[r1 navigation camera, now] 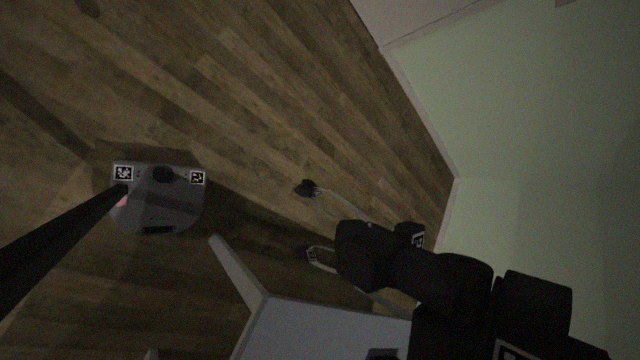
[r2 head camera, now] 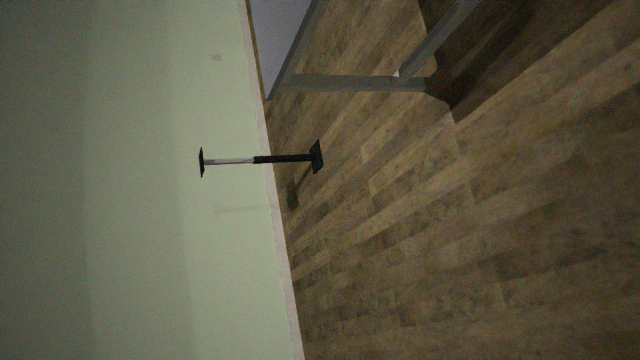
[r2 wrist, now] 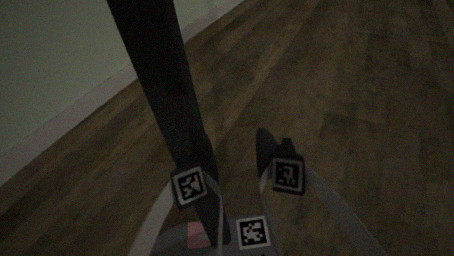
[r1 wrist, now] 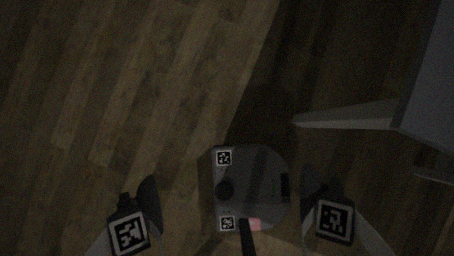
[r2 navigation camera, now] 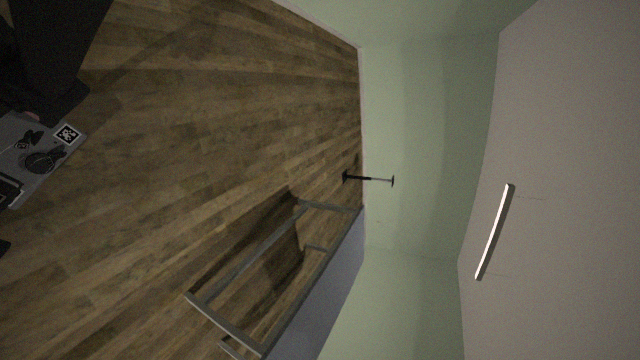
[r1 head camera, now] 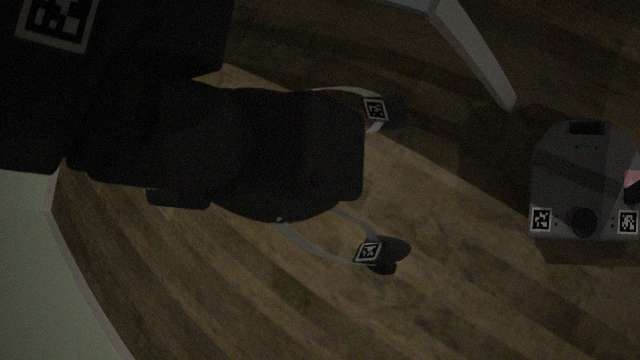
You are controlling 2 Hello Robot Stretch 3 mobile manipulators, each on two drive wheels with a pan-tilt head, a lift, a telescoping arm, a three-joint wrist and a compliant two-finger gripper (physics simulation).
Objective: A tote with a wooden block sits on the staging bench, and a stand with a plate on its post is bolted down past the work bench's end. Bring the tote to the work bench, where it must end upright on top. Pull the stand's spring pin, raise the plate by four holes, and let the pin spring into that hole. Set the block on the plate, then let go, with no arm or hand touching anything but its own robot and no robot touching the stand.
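My r1 gripper is wide open and empty, beside the staging bench. A dark shape on that bench at the bottom edge of the r1 navigation view may be part of the tote. The block does not show. My r2 gripper is partly open and empty, over r2's own base. The stand is upright past the end of the work bench, with its plate on top. Its spring pin is too small to make out.
The r1 base is near a staging bench leg. A pale green wall rises close behind the stand. The work bench's legs and low rail bound the floor beside it.
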